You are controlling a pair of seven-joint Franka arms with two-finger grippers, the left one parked.
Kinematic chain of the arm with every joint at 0, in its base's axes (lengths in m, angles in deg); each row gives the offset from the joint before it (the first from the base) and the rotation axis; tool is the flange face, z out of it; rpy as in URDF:
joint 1: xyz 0 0 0.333 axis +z
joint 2: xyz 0 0 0 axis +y
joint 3: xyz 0 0 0.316 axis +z
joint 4: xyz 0.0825 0 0 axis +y
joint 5: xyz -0.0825 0 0.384 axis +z
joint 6: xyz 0 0 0 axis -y
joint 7: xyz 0.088 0 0 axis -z
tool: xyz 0 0 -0.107 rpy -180 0 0
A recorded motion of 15 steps. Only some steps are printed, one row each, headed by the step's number.
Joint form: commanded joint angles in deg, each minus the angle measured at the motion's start. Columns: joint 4, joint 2, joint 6, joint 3, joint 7, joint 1, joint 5.
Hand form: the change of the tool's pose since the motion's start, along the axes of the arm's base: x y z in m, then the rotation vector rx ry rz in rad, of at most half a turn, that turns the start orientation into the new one. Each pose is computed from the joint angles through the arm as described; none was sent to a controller.
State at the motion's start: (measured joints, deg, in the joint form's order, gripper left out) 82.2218 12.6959 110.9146 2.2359 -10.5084 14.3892 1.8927
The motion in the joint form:
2: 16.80 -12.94 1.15 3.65 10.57 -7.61 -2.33
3: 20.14 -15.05 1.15 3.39 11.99 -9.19 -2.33
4: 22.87 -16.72 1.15 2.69 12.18 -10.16 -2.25
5: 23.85 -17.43 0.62 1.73 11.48 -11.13 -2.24
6: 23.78 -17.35 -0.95 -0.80 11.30 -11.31 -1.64
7: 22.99 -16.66 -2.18 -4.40 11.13 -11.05 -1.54
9: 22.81 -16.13 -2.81 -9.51 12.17 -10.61 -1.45
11: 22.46 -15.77 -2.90 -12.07 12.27 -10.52 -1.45
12: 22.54 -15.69 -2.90 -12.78 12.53 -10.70 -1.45
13: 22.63 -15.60 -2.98 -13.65 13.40 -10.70 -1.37
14: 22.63 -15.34 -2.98 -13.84 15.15 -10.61 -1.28
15: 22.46 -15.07 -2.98 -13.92 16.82 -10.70 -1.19
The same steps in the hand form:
2: -0.0571 -0.0589 -0.0056 -0.0153 0.0480 -0.2418
3: -0.0663 -0.0789 -0.0137 -0.0190 0.0695 -0.2982
4: -0.0741 -0.0965 -0.0211 -0.0238 0.0875 -0.3310
5: -0.0765 -0.1159 -0.0237 -0.0288 0.1007 -0.3529
6: -0.0759 -0.1422 -0.0266 -0.0211 0.1317 -0.3982
7: -0.0722 -0.1752 -0.0287 -0.0166 0.1533 -0.4530
9: -0.0717 -0.2213 -0.0336 -0.0040 0.1740 -0.5516
11: -0.0719 -0.2458 -0.0344 0.0012 0.1768 -0.5962
12: -0.0727 -0.2545 -0.0359 0.0033 0.1801 -0.6160
13: -0.0737 -0.2629 -0.0378 0.0086 0.1859 -0.6461
14: -0.0728 -0.2637 -0.0403 0.0146 0.1919 -0.6781
15: -0.0717 -0.2652 -0.0414 0.0207 0.1949 -0.7100

